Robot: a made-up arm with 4 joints.
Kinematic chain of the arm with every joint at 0, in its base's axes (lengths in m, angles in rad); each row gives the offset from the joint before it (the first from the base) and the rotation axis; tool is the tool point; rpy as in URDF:
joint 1: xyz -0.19 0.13 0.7 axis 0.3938 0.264 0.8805
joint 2: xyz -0.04 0 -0.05 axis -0.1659 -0.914 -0.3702
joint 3: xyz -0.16 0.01 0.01 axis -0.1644 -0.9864 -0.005
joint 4: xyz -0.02 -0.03 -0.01 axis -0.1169 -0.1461 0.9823
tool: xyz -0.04 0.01 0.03 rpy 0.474 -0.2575 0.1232
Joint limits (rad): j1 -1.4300..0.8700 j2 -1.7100..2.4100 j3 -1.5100..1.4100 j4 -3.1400..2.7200
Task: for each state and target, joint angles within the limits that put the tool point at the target. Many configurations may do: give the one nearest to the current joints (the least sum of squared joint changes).
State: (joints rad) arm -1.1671 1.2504 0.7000 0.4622
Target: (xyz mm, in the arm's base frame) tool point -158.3 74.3 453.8
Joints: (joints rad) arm -0.5520 1.7307 1.1325 0.0581
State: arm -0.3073 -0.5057 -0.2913 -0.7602
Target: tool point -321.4 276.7 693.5
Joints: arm -1.0348 -0.4684 -0.4167 -0.9269
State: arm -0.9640 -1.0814 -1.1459 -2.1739
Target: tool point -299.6 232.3 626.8
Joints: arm -1.1478 -0.3808 -1.4768 -2.3720
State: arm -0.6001 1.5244 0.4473 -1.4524
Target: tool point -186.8 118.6 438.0
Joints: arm -0.9215 1.3122 1.0078 -0.6756
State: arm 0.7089 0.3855 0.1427 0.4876
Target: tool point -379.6 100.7 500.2
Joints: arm 0.6006 0.9111 1.0711 0.4469
